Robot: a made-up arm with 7 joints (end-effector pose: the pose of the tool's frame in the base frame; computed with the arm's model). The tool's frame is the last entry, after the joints. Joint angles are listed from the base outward.
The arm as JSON. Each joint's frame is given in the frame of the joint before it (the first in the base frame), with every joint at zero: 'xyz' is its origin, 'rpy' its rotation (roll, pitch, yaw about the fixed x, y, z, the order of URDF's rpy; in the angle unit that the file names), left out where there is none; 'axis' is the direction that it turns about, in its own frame. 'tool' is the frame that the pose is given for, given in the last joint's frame.
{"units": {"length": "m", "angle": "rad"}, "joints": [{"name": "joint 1", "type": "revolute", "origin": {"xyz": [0.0, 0.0, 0.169], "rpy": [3.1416, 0.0, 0.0]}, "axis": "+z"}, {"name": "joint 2", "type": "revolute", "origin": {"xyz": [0.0, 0.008, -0.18], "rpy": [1.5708, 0.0, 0.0]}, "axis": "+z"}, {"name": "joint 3", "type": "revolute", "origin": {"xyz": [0.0, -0.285, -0.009], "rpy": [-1.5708, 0.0, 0.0]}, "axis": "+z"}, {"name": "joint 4", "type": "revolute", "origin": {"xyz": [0.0, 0.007, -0.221], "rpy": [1.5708, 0.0, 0.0]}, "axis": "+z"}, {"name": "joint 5", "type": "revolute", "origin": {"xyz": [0.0, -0.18, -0.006], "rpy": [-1.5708, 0.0, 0.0]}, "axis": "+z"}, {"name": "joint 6", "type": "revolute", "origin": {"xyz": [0.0, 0.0, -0.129], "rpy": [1.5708, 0.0, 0.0]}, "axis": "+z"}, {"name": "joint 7", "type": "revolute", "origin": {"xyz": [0.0, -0.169, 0.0], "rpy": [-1.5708, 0.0, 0.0]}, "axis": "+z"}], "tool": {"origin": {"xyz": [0.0, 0.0, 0.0]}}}
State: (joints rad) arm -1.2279 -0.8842 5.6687 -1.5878 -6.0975 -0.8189 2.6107
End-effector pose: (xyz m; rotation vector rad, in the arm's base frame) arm 0.0649 -0.5692 0.3171 -0.1457 -0.3201 1.2452
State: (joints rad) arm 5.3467 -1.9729 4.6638 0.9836 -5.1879 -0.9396 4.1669
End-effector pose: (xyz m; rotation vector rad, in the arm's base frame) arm -0.6273 -0.3749 -0.0712 0.0791 0.4052 0.8457
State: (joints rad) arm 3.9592 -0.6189 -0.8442 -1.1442 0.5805 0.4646 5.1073
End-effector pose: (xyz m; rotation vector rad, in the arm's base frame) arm 0.6747 -0.2128 0.8355 1.0204 -1.8119 -0.6471
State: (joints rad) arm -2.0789 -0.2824 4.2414 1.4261 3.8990 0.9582 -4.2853
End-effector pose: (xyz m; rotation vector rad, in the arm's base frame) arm -0.0480 -0.5121 0.9173 -1.7683 1.4165 1.1726
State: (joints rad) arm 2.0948 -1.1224 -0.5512 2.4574 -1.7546 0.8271 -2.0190
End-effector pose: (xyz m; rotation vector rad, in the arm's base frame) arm 0.2416 -0.0325 0.5997 -0.6203 -1.3765 -0.8892
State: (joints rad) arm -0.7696 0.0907 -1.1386 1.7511 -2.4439 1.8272 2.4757
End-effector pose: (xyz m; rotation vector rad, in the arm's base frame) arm -0.1314 0.2621 0.9249 0.5265 2.5815 0.5174
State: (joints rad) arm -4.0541 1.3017 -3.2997 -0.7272 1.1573 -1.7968 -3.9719
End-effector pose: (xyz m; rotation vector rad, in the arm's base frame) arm -0.5248 -0.4875 0.2861 1.0972 0.4324 0.2872
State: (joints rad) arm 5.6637 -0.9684 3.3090 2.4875 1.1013 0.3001 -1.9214
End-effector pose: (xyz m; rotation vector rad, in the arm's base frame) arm -0.2464 -0.0720 0.2063 0.5936 -0.0985 -0.2763
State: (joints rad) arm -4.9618 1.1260 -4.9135 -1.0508 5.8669 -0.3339 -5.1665
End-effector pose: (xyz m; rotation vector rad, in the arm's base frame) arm 0.5288 -0.4589 0.7572 0.5983 -1.8724 -0.1493
